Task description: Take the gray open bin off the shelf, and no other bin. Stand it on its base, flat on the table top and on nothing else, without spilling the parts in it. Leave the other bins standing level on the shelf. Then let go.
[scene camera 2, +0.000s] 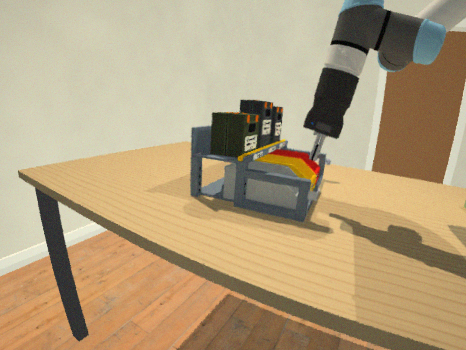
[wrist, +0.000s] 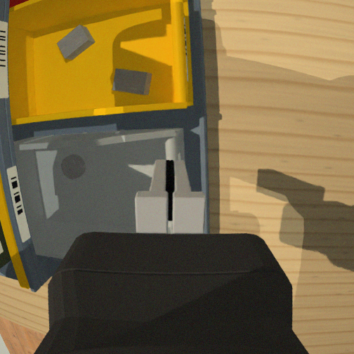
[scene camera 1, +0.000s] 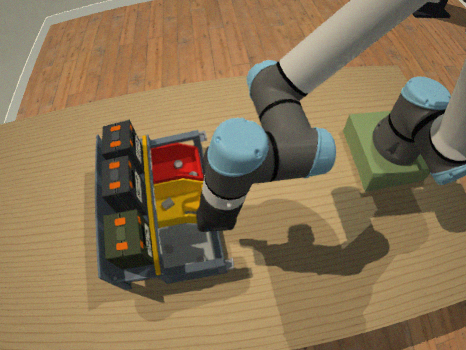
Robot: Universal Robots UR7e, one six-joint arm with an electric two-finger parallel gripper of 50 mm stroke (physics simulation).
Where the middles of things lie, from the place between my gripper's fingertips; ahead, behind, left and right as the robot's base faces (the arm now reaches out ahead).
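Measured from my gripper, the red bin [scene camera 1: 163,157] is 20 cm to the right, 9 cm ahead and 7 cm below, while the yellow bin [scene camera 1: 185,193] is 9 cm to the right, 9 cm ahead and 7 cm below. As for the gray open bin [scene camera 2: 286,196], my gripper is 9 cm short of it, 3 cm to the right of it and 7 cm above it.
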